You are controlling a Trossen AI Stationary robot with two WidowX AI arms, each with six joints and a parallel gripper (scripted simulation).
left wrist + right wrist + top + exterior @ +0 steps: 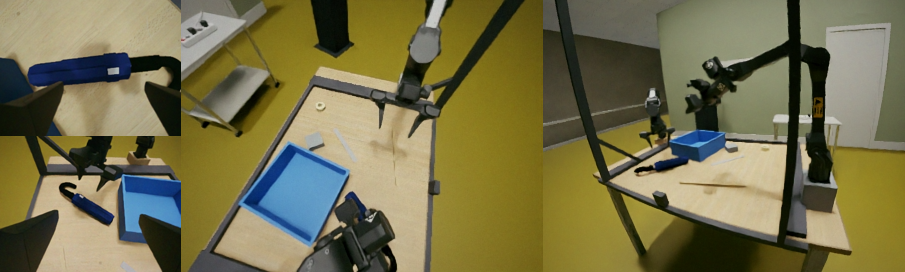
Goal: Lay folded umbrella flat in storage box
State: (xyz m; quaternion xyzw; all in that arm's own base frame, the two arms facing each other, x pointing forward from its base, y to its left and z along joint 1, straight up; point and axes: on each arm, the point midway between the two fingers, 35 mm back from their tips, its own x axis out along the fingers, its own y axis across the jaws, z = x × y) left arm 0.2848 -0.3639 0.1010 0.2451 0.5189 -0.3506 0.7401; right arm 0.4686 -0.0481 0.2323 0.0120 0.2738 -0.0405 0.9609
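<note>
Now: the folded umbrella 2 cm behind my left hand and 13 cm below it. Also, from my left hand: grey strip 27 cm ahead, 25 cm to the right, 15 cm below; thin wooden stick 5 cm ahead, 34 cm to the right, 15 cm below; blue storage box 27 cm ahead, 2 cm to the left, 10 cm below.
</note>
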